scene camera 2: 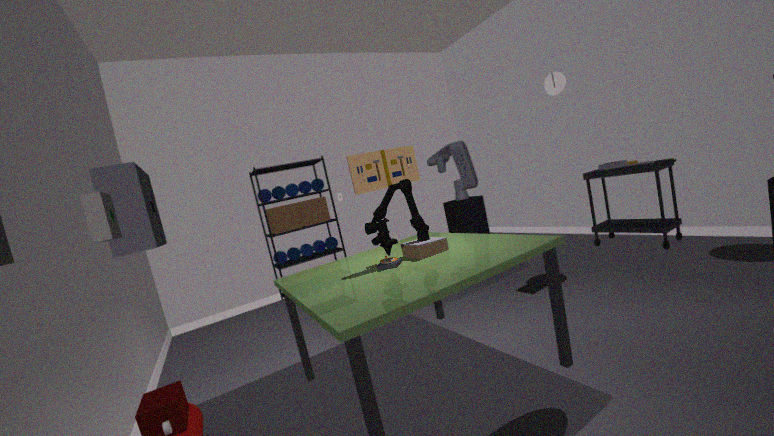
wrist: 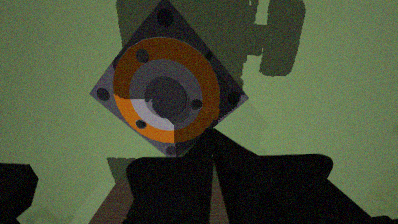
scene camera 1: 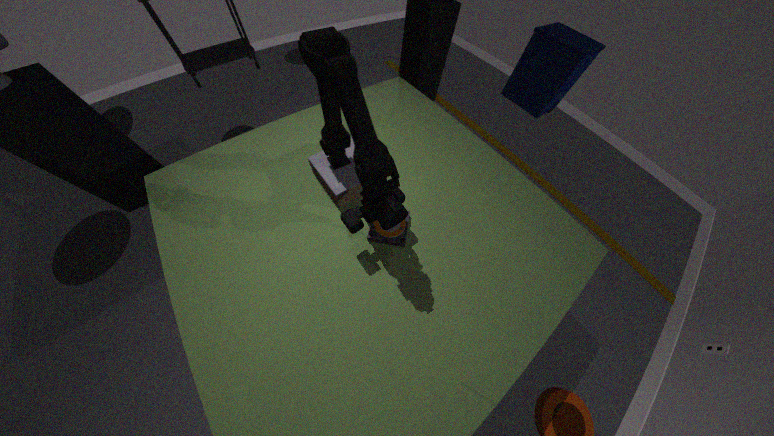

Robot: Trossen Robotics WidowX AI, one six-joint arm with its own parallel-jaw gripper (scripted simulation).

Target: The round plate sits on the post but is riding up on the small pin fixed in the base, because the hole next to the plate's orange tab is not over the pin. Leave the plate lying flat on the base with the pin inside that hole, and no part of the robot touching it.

Scene:
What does my gripper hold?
Nothing.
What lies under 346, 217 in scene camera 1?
My gripper.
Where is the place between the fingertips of my gripper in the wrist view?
209, 132

